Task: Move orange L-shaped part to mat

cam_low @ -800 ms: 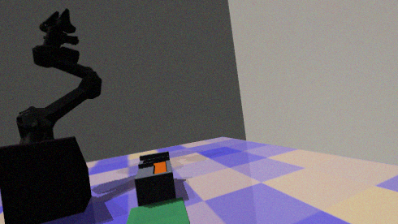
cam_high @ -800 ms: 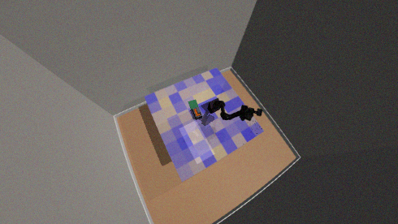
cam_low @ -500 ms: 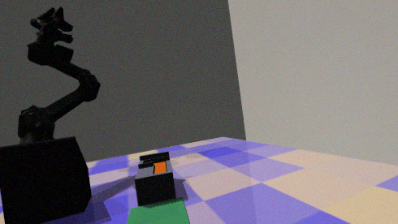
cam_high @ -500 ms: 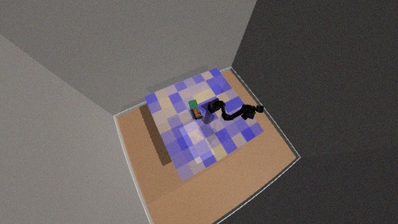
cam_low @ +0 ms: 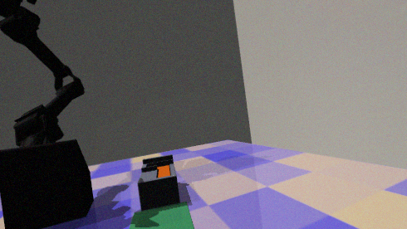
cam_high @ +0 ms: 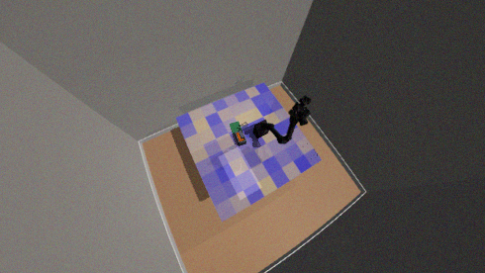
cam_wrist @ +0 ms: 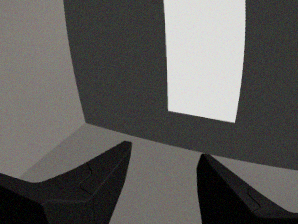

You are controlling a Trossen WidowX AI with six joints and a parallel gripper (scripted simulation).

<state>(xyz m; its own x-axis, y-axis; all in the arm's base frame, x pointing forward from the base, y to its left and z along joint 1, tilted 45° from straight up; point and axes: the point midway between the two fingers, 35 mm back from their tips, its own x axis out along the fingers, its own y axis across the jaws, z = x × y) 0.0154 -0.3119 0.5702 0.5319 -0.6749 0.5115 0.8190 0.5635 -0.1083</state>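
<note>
Now: the orange L-shaped part 75 cm below my gripper tip, 34 cm ahead of it and 16 cm to the right of it. Round my gripper tip: green mat 81 cm below, 33 cm ahead, 32 cm to the right.
</note>
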